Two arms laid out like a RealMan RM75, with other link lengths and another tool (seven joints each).
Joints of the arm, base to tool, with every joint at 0 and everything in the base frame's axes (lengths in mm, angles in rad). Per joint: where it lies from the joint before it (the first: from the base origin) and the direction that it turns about. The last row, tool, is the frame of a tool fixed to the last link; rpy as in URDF.
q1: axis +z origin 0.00 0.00 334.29
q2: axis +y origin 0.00 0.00 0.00
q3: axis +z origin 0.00 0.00 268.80
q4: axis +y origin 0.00 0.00 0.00
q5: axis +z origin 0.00 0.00 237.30
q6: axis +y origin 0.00 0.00 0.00
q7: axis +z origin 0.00 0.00 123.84
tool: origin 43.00 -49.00 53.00 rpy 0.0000 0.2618 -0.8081
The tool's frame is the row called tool.
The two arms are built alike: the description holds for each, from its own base.
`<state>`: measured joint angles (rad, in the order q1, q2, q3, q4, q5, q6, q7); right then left.
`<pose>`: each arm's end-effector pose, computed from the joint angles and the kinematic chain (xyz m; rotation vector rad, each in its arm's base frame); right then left.
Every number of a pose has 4 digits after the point. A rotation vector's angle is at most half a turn.
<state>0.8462 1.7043 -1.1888 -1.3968 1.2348 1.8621 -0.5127 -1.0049 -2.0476 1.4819 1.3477 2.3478 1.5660 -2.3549</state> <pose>0.1217 0.4252 0.2109 -2.9199 -0.4534 -0.5149 0.0397 0.4551 0.0357 -2.5624 -1.0574 -0.1528</pose>
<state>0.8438 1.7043 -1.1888 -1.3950 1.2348 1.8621 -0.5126 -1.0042 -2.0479 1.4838 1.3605 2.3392 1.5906 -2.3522</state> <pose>0.1231 0.4249 0.2108 -2.9221 -0.4476 -0.5150 0.0407 0.4496 0.0350 -2.5830 -1.0526 -0.1343</pose>
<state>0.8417 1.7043 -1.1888 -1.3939 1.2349 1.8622 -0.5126 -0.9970 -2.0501 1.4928 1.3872 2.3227 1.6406 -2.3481</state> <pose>0.1242 0.4247 0.2107 -2.9238 -0.4433 -0.5150 0.0403 0.4374 0.0321 -2.6241 -1.0464 -0.0891</pose>
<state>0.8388 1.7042 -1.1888 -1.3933 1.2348 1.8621 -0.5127 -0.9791 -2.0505 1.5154 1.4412 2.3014 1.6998 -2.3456</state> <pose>0.1256 0.4243 0.2107 -2.9251 -0.4385 -0.5155 0.0407 0.4193 0.0299 -2.6773 -1.0171 -0.0362</pose>
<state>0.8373 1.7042 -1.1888 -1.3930 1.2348 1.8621 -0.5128 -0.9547 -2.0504 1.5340 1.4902 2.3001 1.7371 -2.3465</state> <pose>0.1263 0.4242 0.2107 -2.9258 -0.4361 -0.5157 0.0372 0.4078 0.0304 -2.6977 -0.9920 0.0004</pose>
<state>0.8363 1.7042 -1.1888 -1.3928 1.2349 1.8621 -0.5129 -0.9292 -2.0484 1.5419 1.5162 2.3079 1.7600 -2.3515</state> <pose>0.1267 0.4240 0.2107 -2.9263 -0.4346 -0.5156 0.0283 0.4038 0.0322 -2.6894 -0.9994 0.0289</pose>
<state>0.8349 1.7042 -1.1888 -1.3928 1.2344 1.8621 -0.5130 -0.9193 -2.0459 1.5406 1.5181 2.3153 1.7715 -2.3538</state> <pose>0.1274 0.4239 0.2107 -2.9266 -0.4325 -0.5164 0.0218 0.4045 0.0336 -2.6767 -1.0137 0.0479</pose>
